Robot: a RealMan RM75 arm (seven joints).
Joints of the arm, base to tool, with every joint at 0 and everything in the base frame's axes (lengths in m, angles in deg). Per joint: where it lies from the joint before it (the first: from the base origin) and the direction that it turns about. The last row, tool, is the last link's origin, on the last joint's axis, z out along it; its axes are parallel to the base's.
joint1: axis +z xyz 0 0 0.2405
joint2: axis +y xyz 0 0 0
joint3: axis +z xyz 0 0 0.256
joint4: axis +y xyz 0 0 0
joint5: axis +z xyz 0 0 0.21
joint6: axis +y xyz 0 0 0
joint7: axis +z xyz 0 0 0.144
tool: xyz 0 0 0
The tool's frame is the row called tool.
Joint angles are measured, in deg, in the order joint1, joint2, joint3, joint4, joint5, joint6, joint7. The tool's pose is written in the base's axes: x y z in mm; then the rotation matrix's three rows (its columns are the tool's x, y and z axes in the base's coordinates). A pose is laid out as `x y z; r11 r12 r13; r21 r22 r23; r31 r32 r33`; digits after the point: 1 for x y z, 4 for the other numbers.
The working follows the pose.
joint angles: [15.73 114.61 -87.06 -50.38 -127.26 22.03 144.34]
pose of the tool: 340.1 389.6 105.5; 0.7762 -0.5684 0.2730; -0.1334 0.2752 0.9521; -0.6163 -0.7754 0.1378
Where each joint sits with the arm in this pose, in the base's axes (m; each line is computed from the numbers above, not from the rounded line before):
joint1: 0.0000 0.0000 0.2405
joint2: 0.0000 0.0000 0.2405
joint3: 0.2240 0.0631 0.1339
joint4: 0.2240 0.0631 0.1339
joint5: 0.3008 0.2525 0.0857
joint6: 0.3008 0.2525 0.0857
joint7: 0.3401 0.3896 0.1055
the tool: 0.3401 0.3896 0.1055

